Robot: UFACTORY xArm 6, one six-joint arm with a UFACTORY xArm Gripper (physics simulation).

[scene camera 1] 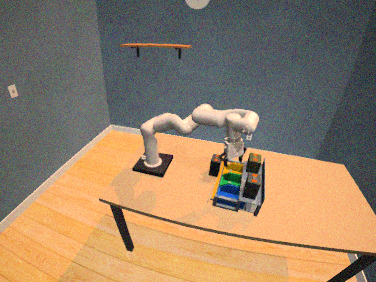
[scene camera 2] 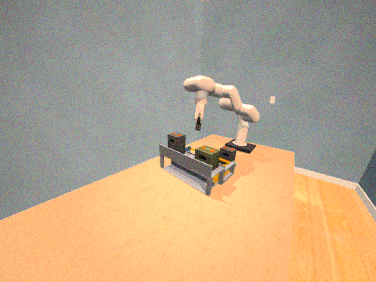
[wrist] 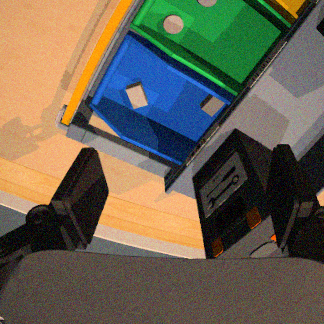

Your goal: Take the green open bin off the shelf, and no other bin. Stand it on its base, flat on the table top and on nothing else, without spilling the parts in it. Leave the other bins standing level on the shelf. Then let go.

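Pixels of known places: gripper, between the fingertips: (scene camera 1: 233, 164) (scene camera 2: 197, 129) (wrist: 184, 168); arm's base, origin of its link: (scene camera 1: 152, 162) (scene camera 2: 239, 143).
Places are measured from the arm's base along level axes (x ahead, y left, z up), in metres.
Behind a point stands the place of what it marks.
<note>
The green open bin (scene camera 1: 230, 179) {x 0.556, y 0.008, z -0.006 m} (wrist: 210, 40) {x 0.590, y -0.062, z -0.021 m} sits in the shelf's front row between the blue bin (scene camera 1: 229, 190) {x 0.560, y -0.104, z 0.004 m} (wrist: 165, 100) {x 0.582, y -0.165, z -0.021 m} and the yellow bin (scene camera 1: 235, 168) {x 0.579, y 0.119, z 0.006 m} (wrist: 291, 6) {x 0.655, y 0.042, z -0.021 m}. Round grey parts lie in it. I cannot make it out in scene camera 2. The grey shelf (scene camera 2: 185, 163) {x 0.756, y -0.013, z 0.087 m} (wrist: 250, 115) {x 0.644, y -0.099, z 0.072 m} has an orange-yellow front rail. My gripper (scene camera 1: 233, 160) {x 0.543, y -0.100, z 0.209 m} (scene camera 2: 198, 127) {x 0.543, y -0.100, z 0.209 m} (wrist: 184, 168) {x 0.543, y -0.100, z 0.209 m} is open and empty, with its fingers pointing down. It hangs above the level of the bins, apart from them. In the wrist view, the green bin is at the top, beyond the blue one.
A black case (scene camera 1: 251, 187) {x 0.662, y -0.204, z 0.160 m} (scene camera 2: 176, 143) {x 0.707, y -0.127, z 0.153 m} (wrist: 257, 165) {x 0.644, y -0.119, z 0.132 m} and an olive case (scene camera 1: 254, 161) {x 0.677, y 0.023, z 0.166 m} (scene camera 2: 206, 157) {x 0.725, y 0.089, z 0.144 m} stand on the shelf's upper level. Another dark case (scene camera 1: 215, 165) {x 0.440, y 0.028, z 0.071 m} (scene camera 2: 227, 153) {x 0.468, y 0.083, z 0.079 m} stands on the table (scene camera 1: 170, 192) {x 0.208, y -0.202, z -0.031 m} (scene camera 2: 125, 220) {x 1.089, y -0.018, z -0.030 m} beside the shelf.
</note>
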